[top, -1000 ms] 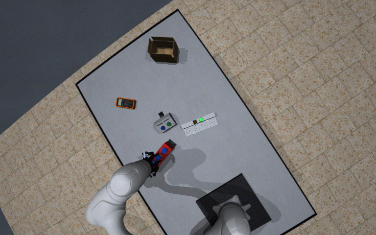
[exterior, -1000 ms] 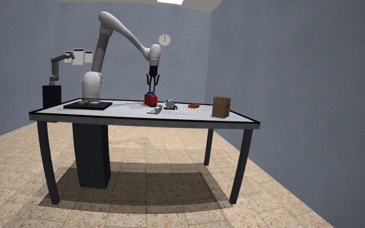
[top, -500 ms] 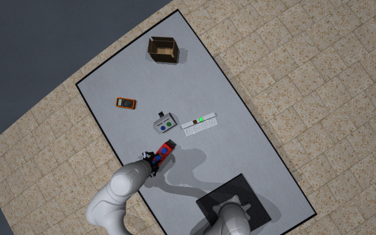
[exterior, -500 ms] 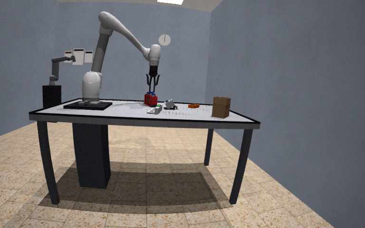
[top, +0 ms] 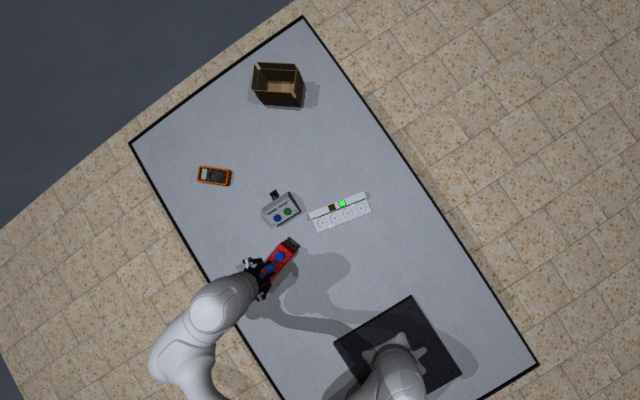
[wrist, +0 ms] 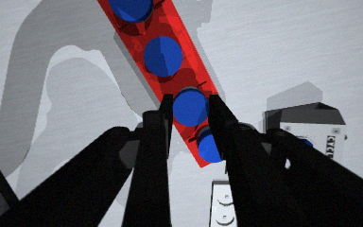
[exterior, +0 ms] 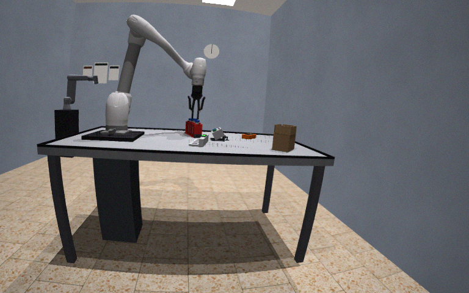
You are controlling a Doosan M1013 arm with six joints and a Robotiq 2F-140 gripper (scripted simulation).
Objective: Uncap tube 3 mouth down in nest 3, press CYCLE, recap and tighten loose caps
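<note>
Now: hand 3 cm above the blue cap. From my hand the other things lie so: key housing (16 cm ahead, 12 cm to the right, 10 cm below); green ready key (14 cm to the right, 14 cm ahead, 9 cm below); blue cycle key (14 cm ahead, 10 cm to the right, 9 cm below).
</note>
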